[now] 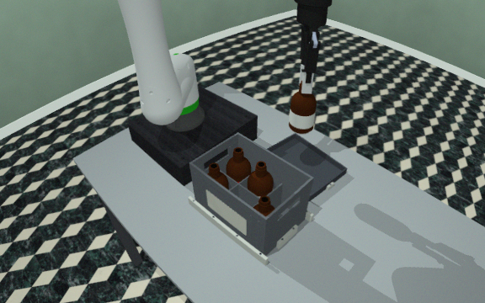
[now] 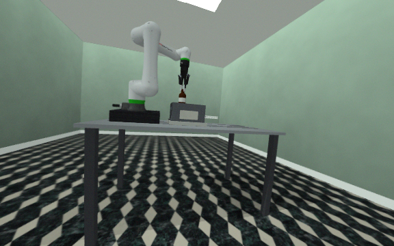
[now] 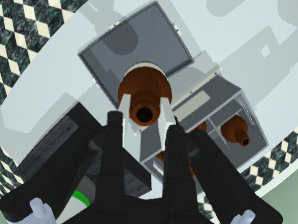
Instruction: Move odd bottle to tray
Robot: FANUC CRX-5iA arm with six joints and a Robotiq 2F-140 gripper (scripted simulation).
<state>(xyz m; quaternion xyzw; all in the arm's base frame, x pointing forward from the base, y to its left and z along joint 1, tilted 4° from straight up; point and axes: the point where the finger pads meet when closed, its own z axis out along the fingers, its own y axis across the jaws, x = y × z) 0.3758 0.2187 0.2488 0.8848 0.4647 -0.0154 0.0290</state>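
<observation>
Now: the brown bottle 90 mm below my hand. From my hand the other things lie so: glass bottle (260 mm below, 190 mm to the right, 50 mm behind); then crate (270 mm below, 220 mm to the right, 50 mm ahead); then dark grey tray (340 mm below, 40 mm to the left, 10 mm behind).
</observation>
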